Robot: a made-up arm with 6 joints. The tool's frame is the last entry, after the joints. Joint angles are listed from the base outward. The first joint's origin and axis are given. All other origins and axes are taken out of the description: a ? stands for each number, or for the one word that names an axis. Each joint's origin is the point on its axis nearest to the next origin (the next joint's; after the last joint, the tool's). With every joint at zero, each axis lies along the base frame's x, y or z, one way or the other. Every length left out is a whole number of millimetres.
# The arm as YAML. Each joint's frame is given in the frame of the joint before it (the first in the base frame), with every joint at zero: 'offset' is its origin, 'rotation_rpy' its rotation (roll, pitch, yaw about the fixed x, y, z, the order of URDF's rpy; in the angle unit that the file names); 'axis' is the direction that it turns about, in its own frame. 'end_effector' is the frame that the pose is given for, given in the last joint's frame.
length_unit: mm
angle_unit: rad
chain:
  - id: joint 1
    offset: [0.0, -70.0, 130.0]
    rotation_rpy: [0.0, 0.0, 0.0]
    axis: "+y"
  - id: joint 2
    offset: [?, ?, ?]
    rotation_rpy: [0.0, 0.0, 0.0]
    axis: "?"
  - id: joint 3
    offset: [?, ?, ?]
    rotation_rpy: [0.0, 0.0, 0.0]
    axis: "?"
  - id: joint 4
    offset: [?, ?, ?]
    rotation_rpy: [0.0, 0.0, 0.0]
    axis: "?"
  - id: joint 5
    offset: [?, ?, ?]
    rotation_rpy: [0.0, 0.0, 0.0]
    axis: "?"
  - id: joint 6
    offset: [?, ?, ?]
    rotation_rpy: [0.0, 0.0, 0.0]
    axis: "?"
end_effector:
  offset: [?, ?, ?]
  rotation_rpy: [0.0, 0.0, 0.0]
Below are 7 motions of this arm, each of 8 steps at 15 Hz.
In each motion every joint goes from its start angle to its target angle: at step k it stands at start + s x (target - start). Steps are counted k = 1, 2, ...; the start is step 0. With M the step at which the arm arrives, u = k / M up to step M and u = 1 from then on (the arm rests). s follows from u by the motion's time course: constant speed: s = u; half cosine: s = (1 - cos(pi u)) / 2; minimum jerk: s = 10 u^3 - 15 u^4 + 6 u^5.
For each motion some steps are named. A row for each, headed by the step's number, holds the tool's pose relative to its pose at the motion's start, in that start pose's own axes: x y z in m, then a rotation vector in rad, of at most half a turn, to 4 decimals.
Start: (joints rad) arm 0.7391 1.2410 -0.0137 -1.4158 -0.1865 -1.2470
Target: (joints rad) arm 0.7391 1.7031 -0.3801 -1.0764 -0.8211 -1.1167
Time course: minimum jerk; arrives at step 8
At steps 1, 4, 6, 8:
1: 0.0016 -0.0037 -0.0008 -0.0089 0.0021 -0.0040
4: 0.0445 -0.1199 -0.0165 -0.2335 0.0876 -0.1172
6: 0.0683 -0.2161 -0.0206 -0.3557 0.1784 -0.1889
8: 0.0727 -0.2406 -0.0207 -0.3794 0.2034 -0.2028

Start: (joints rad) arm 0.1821 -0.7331 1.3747 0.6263 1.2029 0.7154
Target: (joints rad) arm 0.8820 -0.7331 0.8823 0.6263 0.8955 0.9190
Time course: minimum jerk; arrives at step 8
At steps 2, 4, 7, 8:
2: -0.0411 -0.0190 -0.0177 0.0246 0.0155 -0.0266
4: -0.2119 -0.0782 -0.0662 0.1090 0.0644 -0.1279
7: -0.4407 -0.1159 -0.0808 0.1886 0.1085 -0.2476
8: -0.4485 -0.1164 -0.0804 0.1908 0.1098 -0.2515

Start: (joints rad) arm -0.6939 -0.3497 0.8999 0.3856 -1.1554 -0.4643
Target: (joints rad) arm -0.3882 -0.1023 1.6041 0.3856 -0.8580 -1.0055
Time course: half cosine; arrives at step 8
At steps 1, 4, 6, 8:
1: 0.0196 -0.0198 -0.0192 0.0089 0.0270 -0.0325
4: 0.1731 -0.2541 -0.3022 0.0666 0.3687 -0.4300
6: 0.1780 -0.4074 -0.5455 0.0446 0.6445 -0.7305
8: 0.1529 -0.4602 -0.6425 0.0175 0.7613 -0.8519

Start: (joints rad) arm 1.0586 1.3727 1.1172 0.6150 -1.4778 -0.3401
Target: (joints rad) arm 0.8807 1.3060 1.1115 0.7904 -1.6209 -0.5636
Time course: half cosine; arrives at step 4
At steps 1, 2, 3, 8:
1: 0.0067 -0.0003 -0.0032 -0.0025 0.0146 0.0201
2: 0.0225 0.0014 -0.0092 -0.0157 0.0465 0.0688
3: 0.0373 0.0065 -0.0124 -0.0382 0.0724 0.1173
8: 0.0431 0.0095 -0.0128 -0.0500 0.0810 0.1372

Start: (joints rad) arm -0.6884 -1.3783 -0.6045 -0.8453 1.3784 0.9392
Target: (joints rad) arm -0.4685 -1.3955 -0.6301 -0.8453 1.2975 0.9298
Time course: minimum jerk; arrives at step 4
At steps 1, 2, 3, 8:
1: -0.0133 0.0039 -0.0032 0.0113 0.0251 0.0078
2: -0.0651 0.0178 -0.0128 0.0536 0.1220 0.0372
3: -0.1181 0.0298 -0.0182 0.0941 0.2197 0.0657
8: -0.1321 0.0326 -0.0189 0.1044 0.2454 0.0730

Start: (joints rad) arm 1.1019 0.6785 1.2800 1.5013 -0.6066 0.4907
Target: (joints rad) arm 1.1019 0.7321 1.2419 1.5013 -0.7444 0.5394
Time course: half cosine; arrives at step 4
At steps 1, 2, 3, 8:
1: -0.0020 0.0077 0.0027 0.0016 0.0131 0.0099
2: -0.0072 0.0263 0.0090 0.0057 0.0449 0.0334
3: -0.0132 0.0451 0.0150 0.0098 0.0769 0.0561
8: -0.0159 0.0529 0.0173 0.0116 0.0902 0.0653

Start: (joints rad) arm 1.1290 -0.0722 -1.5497 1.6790 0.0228 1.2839
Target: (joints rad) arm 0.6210 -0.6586 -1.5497 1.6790 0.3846 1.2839
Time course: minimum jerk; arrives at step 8
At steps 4, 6, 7, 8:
4: 0.0156 0.0102 0.0606 -0.3971 -0.2142 0.2714
6: 0.0089 0.0264 0.1008 -0.6766 -0.4640 0.4574
7: 0.0048 0.0299 0.1084 -0.7332 -0.5281 0.4932
8: 0.0040 0.0305 0.1097 -0.7433 -0.5402 0.4995

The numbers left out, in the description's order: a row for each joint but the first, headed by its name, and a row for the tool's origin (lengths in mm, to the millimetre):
joint 2: xyz 250.0 0.0 -120.0, axis -x
joint 3: xyz 0.0 0.0 -380.0, axis +y
joint 4: xyz 520.0 0.0 50.0, axis +x
joint 5: xyz 0.0 -230.0 70.0, axis -y
joint 6: xyz -120.0 0.0 -10.0, axis +z
tool: xyz 380.0 -70.0 0.0

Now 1 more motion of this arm.
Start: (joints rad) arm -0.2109 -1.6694 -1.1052 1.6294 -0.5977 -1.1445
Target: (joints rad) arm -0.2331 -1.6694 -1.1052 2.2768 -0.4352 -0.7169
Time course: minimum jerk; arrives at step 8
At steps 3, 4, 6, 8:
3: 0.0322 0.1020 -0.0917 0.1094 0.1174 0.2165
4: 0.0351 0.1896 -0.1584 0.2109 0.2073 0.3868
6: -0.0039 0.3419 -0.2487 0.4168 0.3523 0.6695
8: -0.0217 0.3794 -0.2654 0.4762 0.3871 0.7390

